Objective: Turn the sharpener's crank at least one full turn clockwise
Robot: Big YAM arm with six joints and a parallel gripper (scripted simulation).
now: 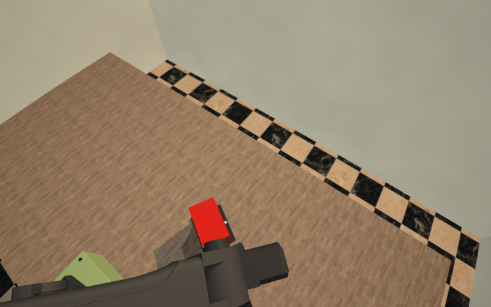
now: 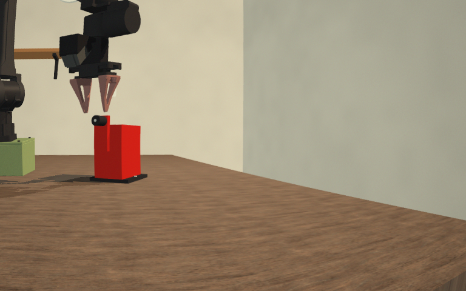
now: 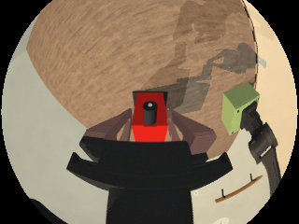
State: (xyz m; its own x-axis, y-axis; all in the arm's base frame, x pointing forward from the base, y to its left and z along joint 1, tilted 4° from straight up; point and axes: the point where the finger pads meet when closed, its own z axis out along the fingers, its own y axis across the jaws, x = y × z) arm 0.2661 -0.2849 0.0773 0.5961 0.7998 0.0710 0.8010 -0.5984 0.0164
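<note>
Right now the black knob is 2 cm to the left of my hand, 2 cm below it and 1 cm ahead of it. The rest, counted from my hand: crank (3 cm below, 2 cm to the left, 2 cm ahead).
</note>
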